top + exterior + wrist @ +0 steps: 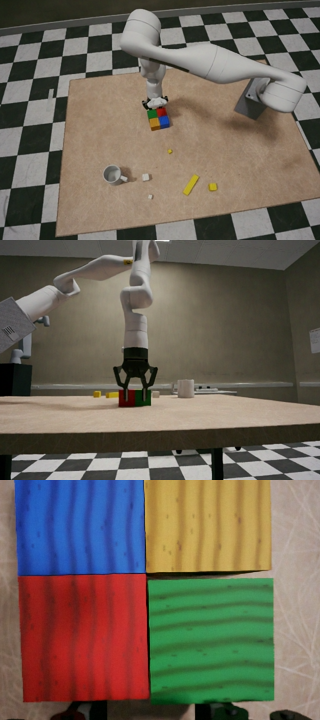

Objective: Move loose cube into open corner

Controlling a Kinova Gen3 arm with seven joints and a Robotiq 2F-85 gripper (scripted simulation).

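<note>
Now: the green cube 40 mm to the left of my hand, 10 mm below it and 10 mm ahead of it. From my hand the other things lie so: red cube: 40 mm behind, 30 mm to the left, 10 mm below; blue cube: 70 mm to the left, 50 mm behind, 10 mm below; orange cube: 90 mm to the left, 10 mm below, 10 mm behind.
</note>
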